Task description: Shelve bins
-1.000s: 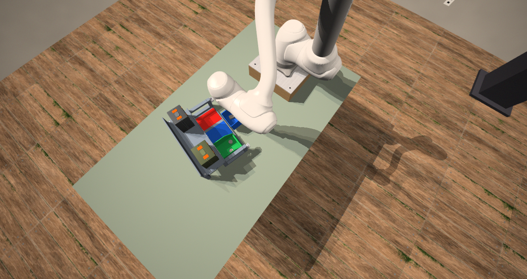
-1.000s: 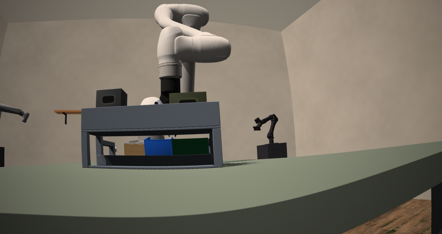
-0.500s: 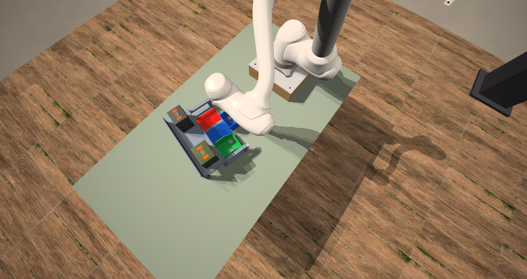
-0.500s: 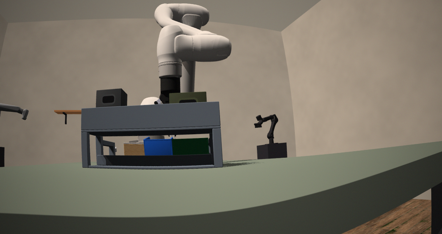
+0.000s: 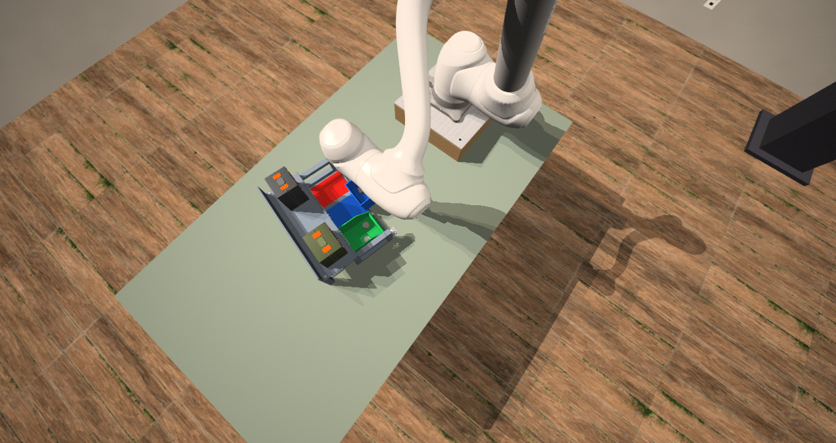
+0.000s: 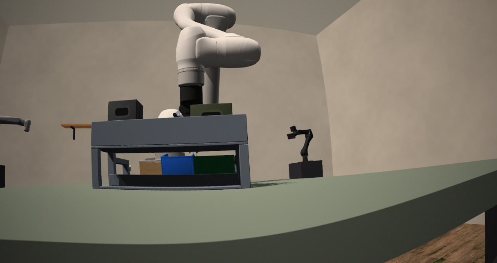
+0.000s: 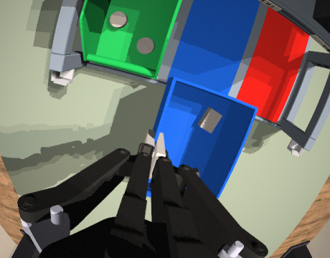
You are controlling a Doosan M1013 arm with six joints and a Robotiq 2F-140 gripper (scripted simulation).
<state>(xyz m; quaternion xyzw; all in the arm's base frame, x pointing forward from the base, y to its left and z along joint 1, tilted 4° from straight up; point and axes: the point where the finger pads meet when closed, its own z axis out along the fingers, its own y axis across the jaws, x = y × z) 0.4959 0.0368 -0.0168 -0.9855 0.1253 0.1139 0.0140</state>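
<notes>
My gripper is now 2 cm past the blue bin, 4 cm to the left of it and 4 cm above it. The rest, counted from my hand: black box 19 cm ahead, 22 cm to the right, 6 cm above; then olive box 26 cm ahead, 4 cm above; then green bin 16 cm ahead, 3 cm to the left, 6 cm below.
</notes>
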